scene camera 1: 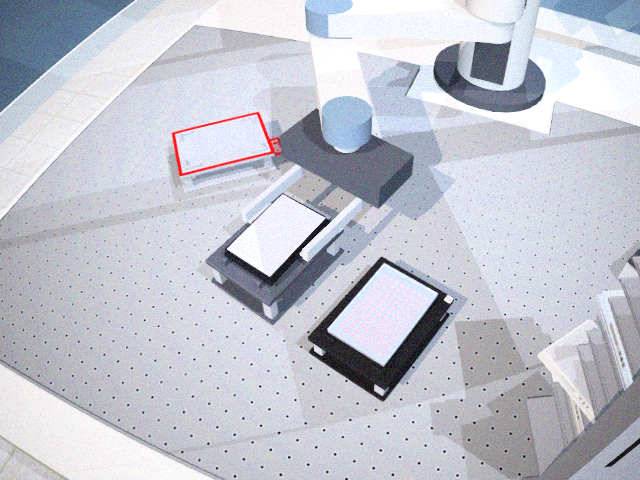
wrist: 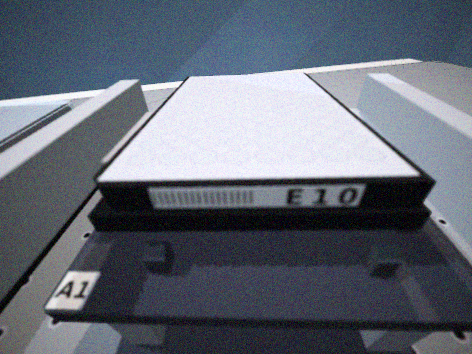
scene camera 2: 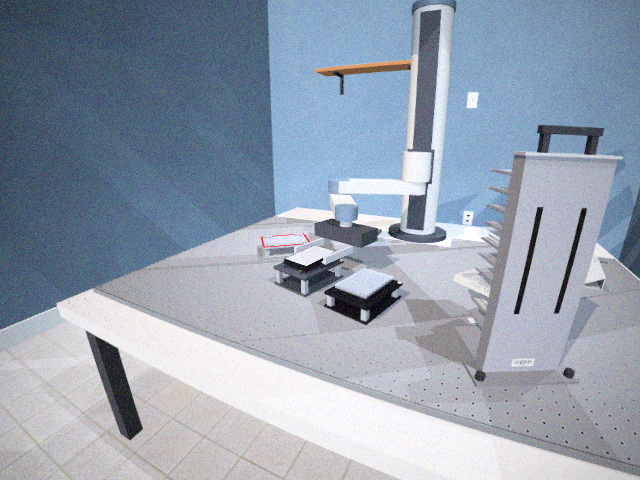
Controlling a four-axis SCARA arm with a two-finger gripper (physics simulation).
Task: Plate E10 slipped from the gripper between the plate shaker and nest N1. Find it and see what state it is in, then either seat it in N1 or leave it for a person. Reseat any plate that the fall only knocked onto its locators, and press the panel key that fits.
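Places are measured from the arm's base along level axes (x ahead, y left, z up), in metres.
Pixels of known places: gripper, fingertip midpoint: (scene camera 1: 273,235) (wrist: 249,98) (scene camera 2: 309,255); arm's base, origin of the base link: (scene camera 1: 489,78) (scene camera 2: 416,234).
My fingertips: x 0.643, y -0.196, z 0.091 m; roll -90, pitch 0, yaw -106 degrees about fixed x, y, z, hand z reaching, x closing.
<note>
Ahead of a thing's pixels: the offset from my fingertips to its top centre.
Plate E10 {0.005 m back, 0.002 m left, 0.004 m up} (scene camera 1: 277,235) (scene camera 2: 310,255) (wrist: 255,135) has a white top and a black body, with a barcode and "E 10" on its end in the wrist view. My gripper (scene camera 1: 275,236) (scene camera 2: 311,254) (wrist: 249,98) is shut on it, one pale finger along each long side. The plate looks level and upright, low over a dark grey nest {0.005 m back, 0.003 m right, 0.015 m down} (scene camera 1: 219,260) (scene camera 2: 281,268) (wrist: 220,295) on short white posts. A corner label there reads "A1"; no "N1" is readable. Two small locator blocks show before the plate's labelled end. Contact with the nest cannot be told.
A black stand (scene camera 1: 401,365) (scene camera 2: 336,298) beside the nest bears a pink-dotted plate {0.047 m ahead, 0.177 m left, 0.019 m down} (scene camera 1: 383,313) (scene camera 2: 364,283). A red-edged raised tray {0.184 m back, 0.196 m right, 0.032 m down} (scene camera 1: 222,143) (scene camera 2: 284,240) stands behind left. A tall grey rack (scene camera 2: 550,258) with side shelves stands at right. No key panel is recognisable.
</note>
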